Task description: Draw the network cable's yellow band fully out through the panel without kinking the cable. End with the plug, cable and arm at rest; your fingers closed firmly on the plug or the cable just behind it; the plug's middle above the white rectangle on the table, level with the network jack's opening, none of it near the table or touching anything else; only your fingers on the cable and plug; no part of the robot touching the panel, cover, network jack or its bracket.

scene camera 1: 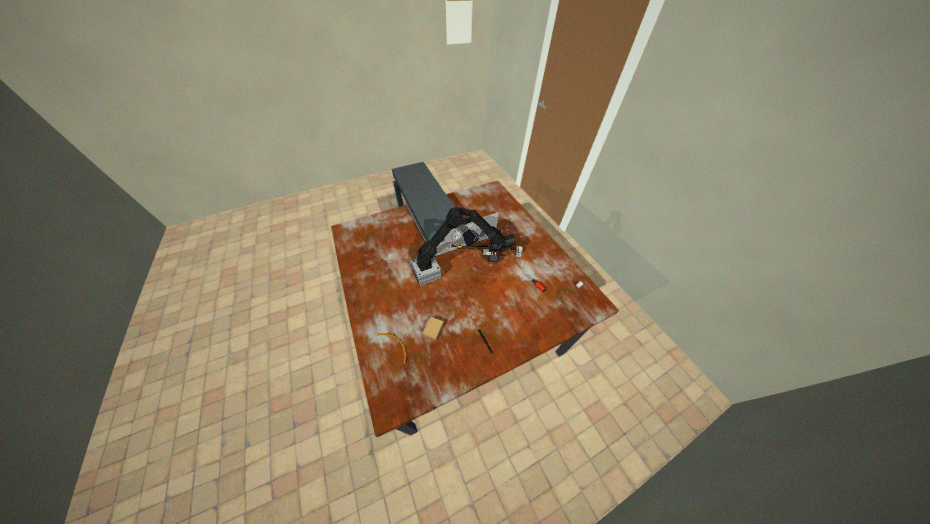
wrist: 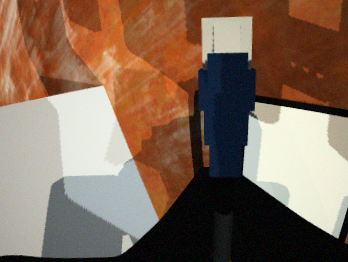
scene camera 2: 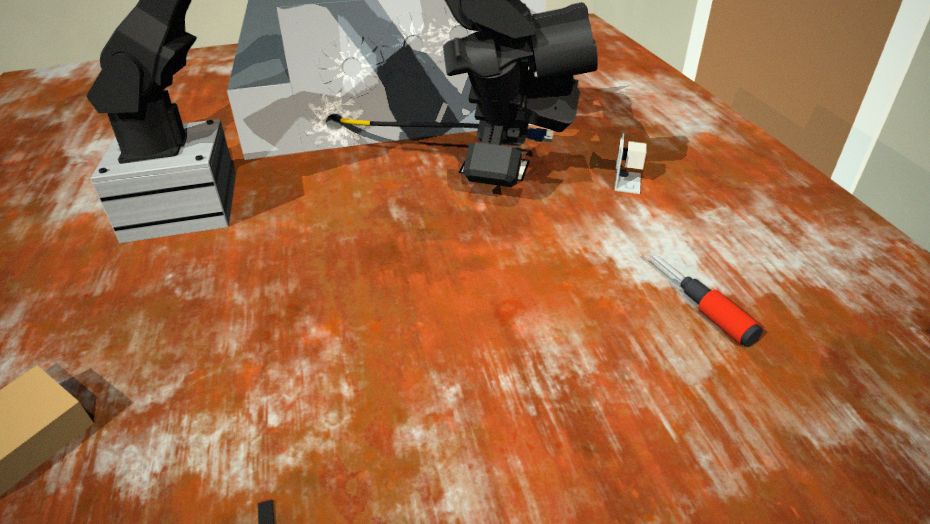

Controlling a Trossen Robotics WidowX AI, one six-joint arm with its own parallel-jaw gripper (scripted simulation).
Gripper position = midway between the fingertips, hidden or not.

Note:
In view: my gripper [scene camera 2: 511,138], a blue plug [wrist: 226,82] and a red-handled screwdriver [scene camera 2: 740,326].
My gripper is seen too in the wrist view [wrist: 215,178]. The wrist view does not show the red-handled screwdriver: it is out of frame.

